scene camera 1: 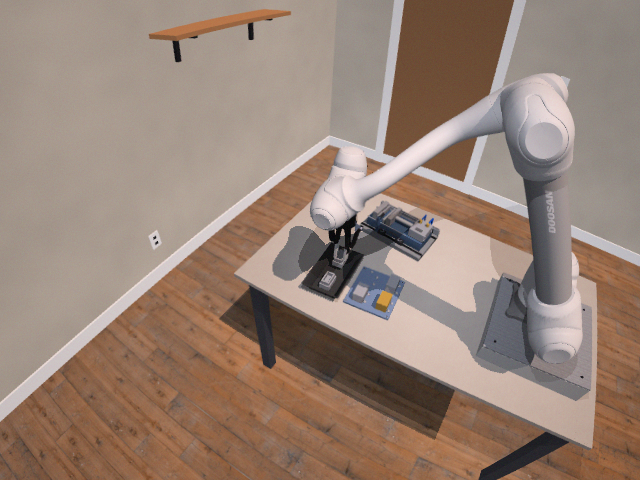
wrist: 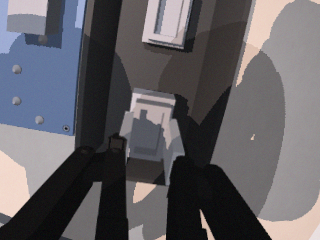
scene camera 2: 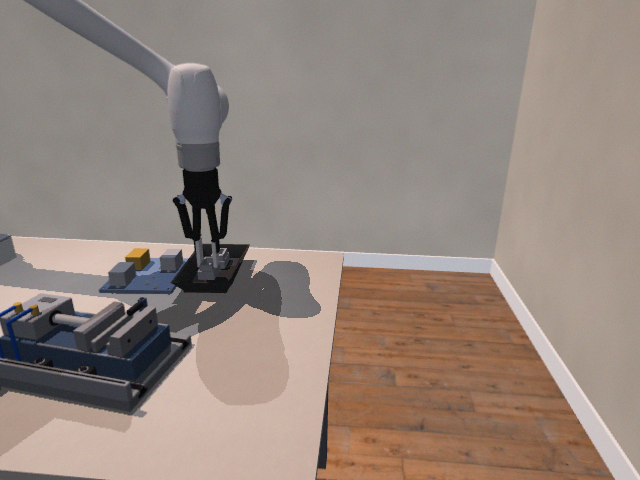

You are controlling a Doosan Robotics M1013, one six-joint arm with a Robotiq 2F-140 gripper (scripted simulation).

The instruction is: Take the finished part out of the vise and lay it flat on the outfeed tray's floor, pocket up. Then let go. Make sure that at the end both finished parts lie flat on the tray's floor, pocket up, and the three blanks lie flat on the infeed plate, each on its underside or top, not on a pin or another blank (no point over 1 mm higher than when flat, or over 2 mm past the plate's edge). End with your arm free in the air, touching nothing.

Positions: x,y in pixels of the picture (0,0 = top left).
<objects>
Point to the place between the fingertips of my gripper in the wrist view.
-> At 148,129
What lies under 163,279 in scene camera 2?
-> A blue fixture plate.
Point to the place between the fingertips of my gripper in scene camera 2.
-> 208,265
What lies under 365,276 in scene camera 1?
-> A blue fixture plate.
</objects>
